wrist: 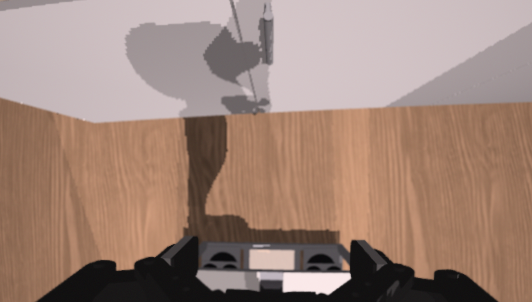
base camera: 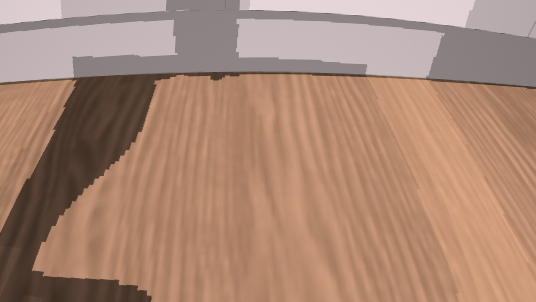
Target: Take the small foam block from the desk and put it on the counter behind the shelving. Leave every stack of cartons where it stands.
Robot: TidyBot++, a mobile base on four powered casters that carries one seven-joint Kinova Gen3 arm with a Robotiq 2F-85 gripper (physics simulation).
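Frame: origin at the arm's base, x left, y ahead, z down, level; millimetres.
Seen in the pictures: gripper, fingertip midpoint: (wrist: 273, 255).
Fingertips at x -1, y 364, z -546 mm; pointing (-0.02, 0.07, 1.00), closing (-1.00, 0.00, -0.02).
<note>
A point is followed by its place in that frame.
My gripper (wrist: 273, 255) {x -1, y 364, z -546 mm} is open and empty at the bottom of the wrist view, its two black fingers wide apart above the wood floor. The foam block, the shelving and the cartons do not show in either view. A pale cabinet front (base camera: 325, 42) {x -133, y 676, z 327 mm} (wrist: 340, 60) {x -124, y 618, z -201 mm} stands across the top of both views. In the wrist view it has a thin door seam and a grey upright handle (wrist: 268, 41) {x 7, y 578, z -359 mm}. I cannot tell whether it belongs to the desk or the counter.
The wood floor (base camera: 280, 175) {x -39, y 399, z 397 mm} (wrist: 290, 175) {x -69, y 392, z 397 mm} runs up to the foot of the cabinet front. Dark shadows fall on the floor and grey ones on the cabinet. Part of my grey and white base (wrist: 320, 282) {x -125, y 127, z 14 mm} shows between the fingers.
</note>
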